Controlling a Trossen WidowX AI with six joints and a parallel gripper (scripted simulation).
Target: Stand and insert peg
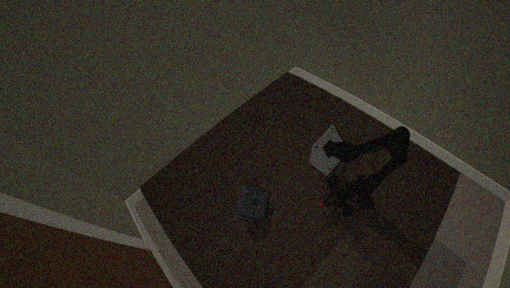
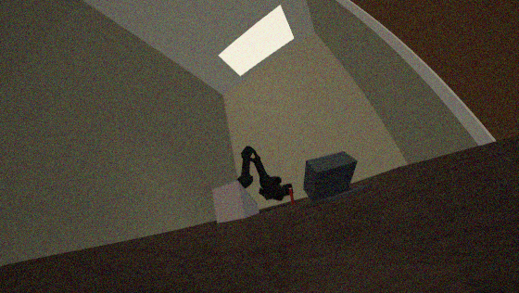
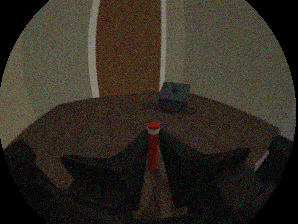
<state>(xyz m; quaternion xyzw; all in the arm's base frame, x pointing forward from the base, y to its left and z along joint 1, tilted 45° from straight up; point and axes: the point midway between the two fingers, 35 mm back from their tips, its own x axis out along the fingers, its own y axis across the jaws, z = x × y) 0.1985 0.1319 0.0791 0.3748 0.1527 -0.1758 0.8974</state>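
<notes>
Now: gripper tip 1 cm above the red peg. Round my gripper tip: blue-grey sloped panel 20 cm ahead, 23 cm to the right, 1 cm below.
</notes>
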